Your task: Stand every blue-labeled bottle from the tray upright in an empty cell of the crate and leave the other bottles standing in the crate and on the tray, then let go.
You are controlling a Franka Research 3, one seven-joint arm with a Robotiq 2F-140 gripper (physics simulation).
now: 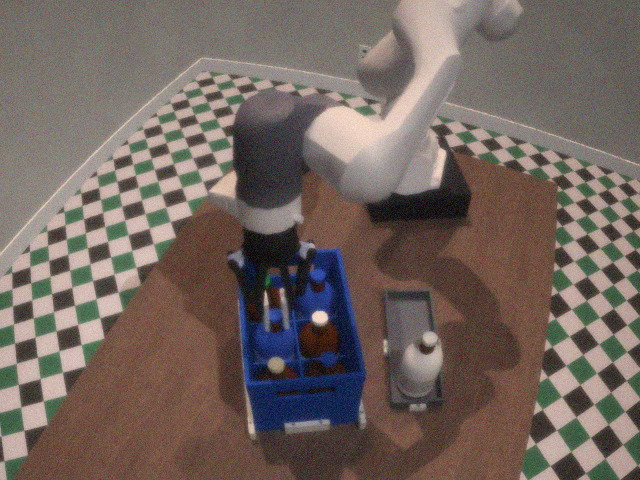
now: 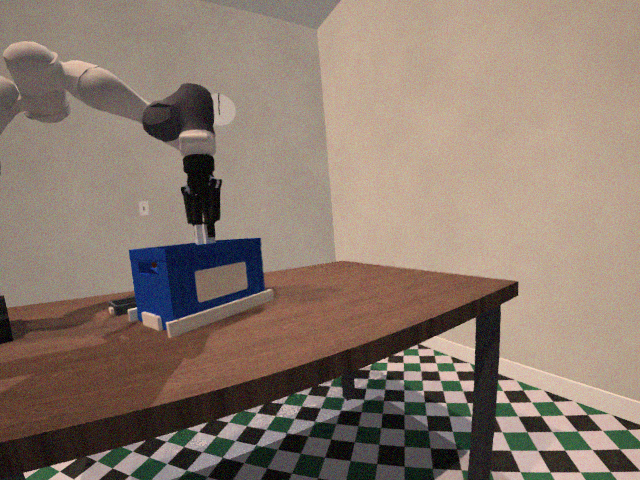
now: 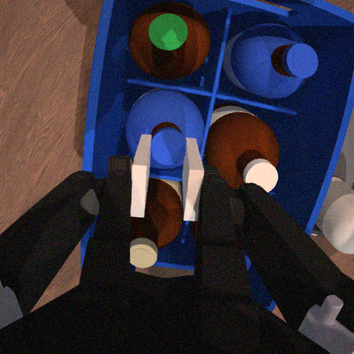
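I see a white bottle, and with it a green-capped brown bottle and a white-capped brown bottle. My gripper is in the pictures as well, and I can also see it in image 2 and in image 3.
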